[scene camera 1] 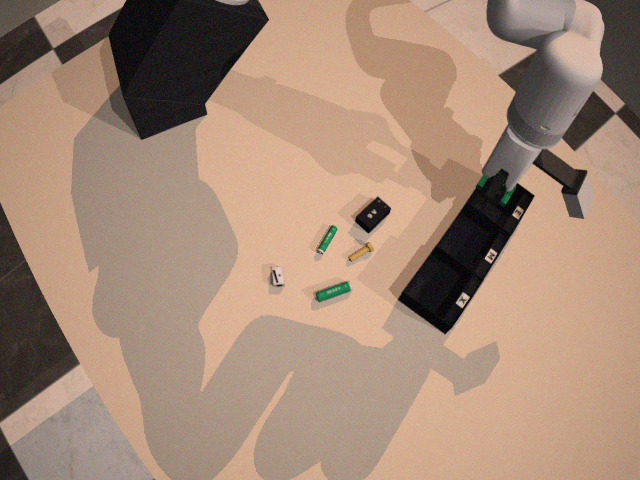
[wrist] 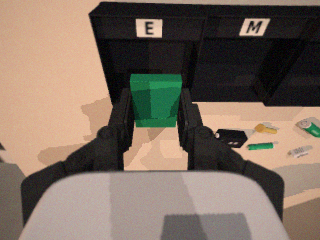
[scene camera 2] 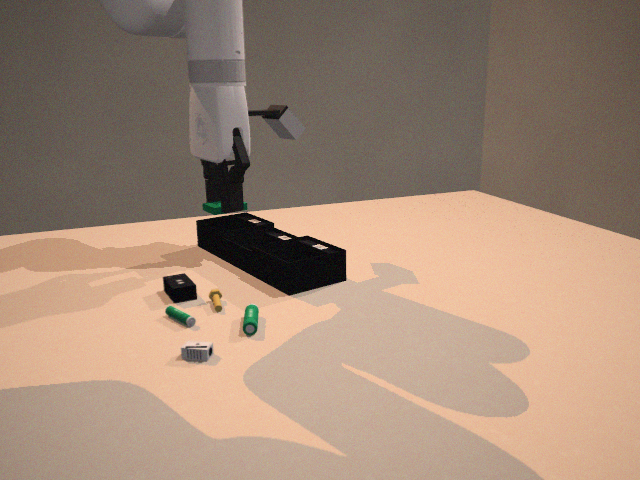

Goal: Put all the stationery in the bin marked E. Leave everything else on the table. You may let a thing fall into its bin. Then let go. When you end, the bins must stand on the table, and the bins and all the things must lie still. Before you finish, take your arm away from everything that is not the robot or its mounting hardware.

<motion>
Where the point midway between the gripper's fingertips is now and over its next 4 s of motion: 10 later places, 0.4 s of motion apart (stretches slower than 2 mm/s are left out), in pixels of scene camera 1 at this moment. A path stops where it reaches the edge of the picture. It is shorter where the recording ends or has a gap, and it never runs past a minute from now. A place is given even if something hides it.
The gripper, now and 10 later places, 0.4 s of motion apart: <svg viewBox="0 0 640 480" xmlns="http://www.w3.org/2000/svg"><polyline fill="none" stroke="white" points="495,187 504,189 500,191 497,198 494,202 493,202 494,200 497,196 500,190 484,194 430,210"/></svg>
</motion>
